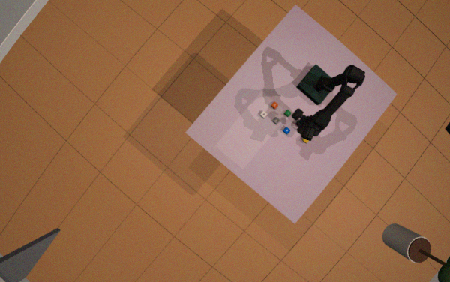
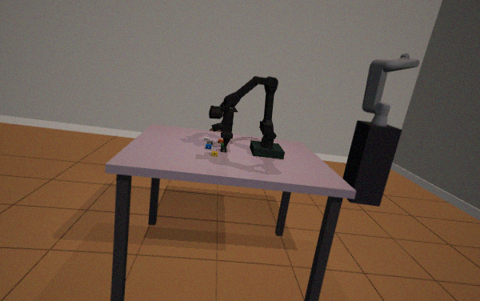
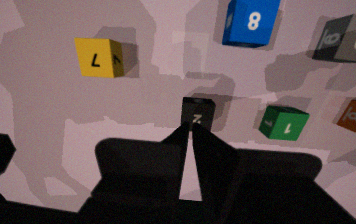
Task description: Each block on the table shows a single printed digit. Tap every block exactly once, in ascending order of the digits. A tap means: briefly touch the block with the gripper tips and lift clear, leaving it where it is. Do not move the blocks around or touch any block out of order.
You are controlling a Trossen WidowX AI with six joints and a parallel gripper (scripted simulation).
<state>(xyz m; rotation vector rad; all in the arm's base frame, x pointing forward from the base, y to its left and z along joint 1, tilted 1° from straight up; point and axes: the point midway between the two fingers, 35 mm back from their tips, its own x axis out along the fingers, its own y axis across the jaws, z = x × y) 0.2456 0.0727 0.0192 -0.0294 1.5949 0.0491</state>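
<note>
Right now the dark block is 20 mm below my gripper tip and 10 mm to the right of it. The rest, counted from my gripper tip: green block (100 mm to the right, 20 mm below, 10 mm ahead); yellow block (90 mm to the left, 50 mm ahead, 20 mm below); blue block (90 mm ahead, 40 mm to the right, 20 mm below).
</note>
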